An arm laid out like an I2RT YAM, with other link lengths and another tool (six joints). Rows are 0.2 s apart.
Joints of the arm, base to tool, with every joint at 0 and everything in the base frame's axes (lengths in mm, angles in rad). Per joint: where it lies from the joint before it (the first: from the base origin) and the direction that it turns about. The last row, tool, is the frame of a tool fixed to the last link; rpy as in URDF.
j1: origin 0 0 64.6 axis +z
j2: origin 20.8 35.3 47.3 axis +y
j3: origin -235 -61.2 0 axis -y
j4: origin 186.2 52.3 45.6 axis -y
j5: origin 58.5 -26.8 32 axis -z
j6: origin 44.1 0 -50.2 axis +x
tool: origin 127 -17 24 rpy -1.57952 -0.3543 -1.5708
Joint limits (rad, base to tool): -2.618..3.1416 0..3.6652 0..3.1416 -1.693..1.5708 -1.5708..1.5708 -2.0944..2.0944
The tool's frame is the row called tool.
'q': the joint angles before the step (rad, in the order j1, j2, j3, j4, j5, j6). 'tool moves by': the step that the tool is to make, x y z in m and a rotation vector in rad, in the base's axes. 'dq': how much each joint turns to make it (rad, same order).
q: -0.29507 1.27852 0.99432 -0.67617 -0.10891 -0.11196
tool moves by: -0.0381 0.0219 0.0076 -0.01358 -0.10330 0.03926
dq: 0.02680 -0.28468 -0.17818 -0.00352 -0.02003 -0.00022
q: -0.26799 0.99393 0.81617 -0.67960 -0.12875 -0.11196
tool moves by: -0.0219 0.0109 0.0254 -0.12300 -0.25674 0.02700
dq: 0.09368 -0.34802 -0.18104 0.11035 0.09136 -0.00446
